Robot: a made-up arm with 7 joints. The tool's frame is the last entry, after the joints.
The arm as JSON. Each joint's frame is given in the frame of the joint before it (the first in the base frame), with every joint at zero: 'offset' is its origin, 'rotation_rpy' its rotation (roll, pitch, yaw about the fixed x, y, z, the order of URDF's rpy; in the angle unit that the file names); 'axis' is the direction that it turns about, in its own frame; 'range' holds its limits. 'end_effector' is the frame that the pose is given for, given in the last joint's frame.
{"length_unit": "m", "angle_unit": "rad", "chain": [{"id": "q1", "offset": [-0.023, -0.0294, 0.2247], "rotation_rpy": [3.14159, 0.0, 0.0], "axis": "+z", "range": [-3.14, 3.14]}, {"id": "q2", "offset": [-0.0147, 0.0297, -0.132], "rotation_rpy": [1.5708, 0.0, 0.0], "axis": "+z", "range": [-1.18, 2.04]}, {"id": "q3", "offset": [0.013, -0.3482, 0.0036], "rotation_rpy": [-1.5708, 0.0, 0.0], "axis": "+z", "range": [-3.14, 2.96]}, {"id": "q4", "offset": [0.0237, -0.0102, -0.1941], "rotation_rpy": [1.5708, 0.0, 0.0], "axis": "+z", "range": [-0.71, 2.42]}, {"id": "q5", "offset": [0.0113, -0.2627, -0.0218], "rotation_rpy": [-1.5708, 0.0, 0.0], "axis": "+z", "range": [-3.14, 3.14]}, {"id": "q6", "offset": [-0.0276, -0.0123, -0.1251], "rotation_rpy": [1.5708, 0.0, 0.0], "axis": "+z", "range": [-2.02, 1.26]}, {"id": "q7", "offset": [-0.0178, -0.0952, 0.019], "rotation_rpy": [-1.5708, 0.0, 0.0], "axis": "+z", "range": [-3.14, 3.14]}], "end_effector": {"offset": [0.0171, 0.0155, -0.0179], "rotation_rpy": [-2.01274, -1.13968, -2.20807]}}
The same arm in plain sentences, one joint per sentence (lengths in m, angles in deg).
The arm has seven revolute joints in a row. What follows holds with every joint at zero, and every direction is one of the base frame's.
The first joint is mounted 0.023 m along -x and 0.0294 m along -y and 0.2247 m along +z from the base frame's origin and turns about -z, from -179.91 to 179.91 deg.
The second joint is mounted 0.0147 m along -x and 0.0297 m along -y and 0.132 m along +z from the first joint and turns about +y, from -67.61 to 116.88 deg.
The third joint is mounted 0.013 m along +x and 0.0036 m along +y and 0.3482 m along +z from the second joint and turns about -z, from -179.91 to 169.6 deg.
The fourth joint is mounted 0.0237 m along +x and 0.0102 m along +y and 0.1941 m along +z from the third joint and turns about +y, from -40.68 to 138.66 deg.
The fifth joint is mounted 0.0113 m along +x and 0.0218 m along -y and 0.2627 m along +z from the fourth joint and turns about -z, from -179.91 to 179.91 deg.
The sixth joint is mounted 0.0276 m along -x and 0.0123 m along +y and 0.1251 m along +z from the fifth joint and turns about +y, from -115.74 to 72.19 deg.
The seventh joint is mounted 0.0178 m along -x and 0.019 m along +y and 0.0952 m along +z from the sixth joint and turns about -z, from -179.91 to 179.91 deg.
The tool frame, which is the frame that the pose is given for, is mounted 0.0171 m along +x and 0.0155 m along -y and 0.0179 m along +z from the seventh joint; its axes are the base frame's turned by roll 64.68, pitch 65.3 and yaw 126.51 deg (as in URDF: about the fixed x, then y, then z).

